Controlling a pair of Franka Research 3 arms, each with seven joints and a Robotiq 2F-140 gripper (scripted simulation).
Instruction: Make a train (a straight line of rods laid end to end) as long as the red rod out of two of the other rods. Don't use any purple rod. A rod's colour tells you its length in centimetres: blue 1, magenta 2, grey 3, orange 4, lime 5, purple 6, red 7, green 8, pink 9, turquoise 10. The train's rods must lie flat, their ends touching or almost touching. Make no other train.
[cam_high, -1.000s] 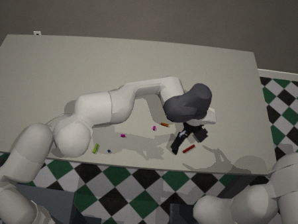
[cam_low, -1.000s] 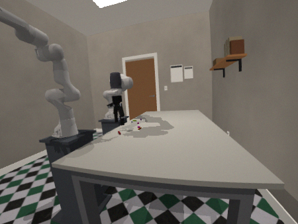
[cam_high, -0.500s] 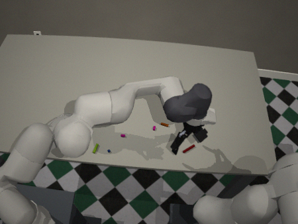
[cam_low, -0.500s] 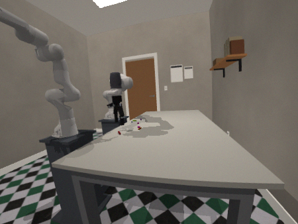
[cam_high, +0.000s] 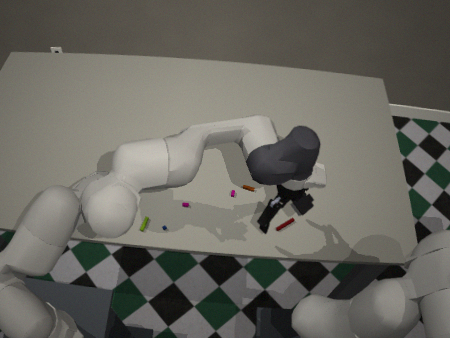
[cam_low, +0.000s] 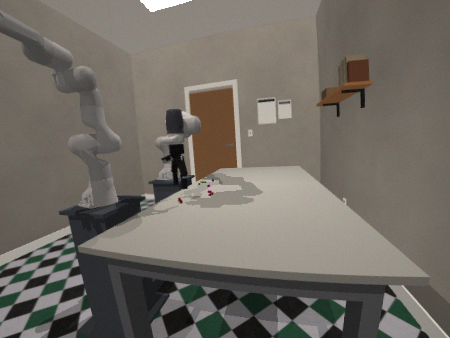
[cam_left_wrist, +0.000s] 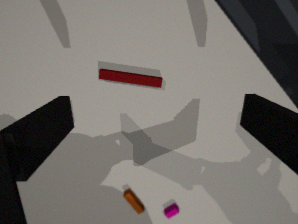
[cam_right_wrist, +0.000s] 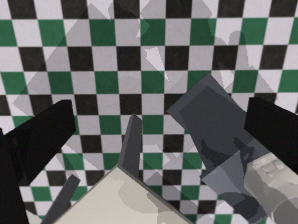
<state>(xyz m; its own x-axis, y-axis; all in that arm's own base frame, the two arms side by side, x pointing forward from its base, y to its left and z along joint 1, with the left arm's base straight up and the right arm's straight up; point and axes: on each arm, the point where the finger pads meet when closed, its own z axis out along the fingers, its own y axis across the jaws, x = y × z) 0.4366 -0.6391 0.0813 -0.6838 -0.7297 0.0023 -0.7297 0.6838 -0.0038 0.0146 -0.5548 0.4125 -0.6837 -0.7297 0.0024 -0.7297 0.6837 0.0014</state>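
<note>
My left gripper is now 140 mm short of the orange rod, 100 mm to the right of it and 80 mm above it. Round my left hand: small blue rod (50 mm behind, 360 mm to the left, 80 mm below); red rod (10 mm ahead, 30 mm to the right, 80 mm below); lime rod (40 mm behind, 430 mm to the left, 80 mm below).
</note>
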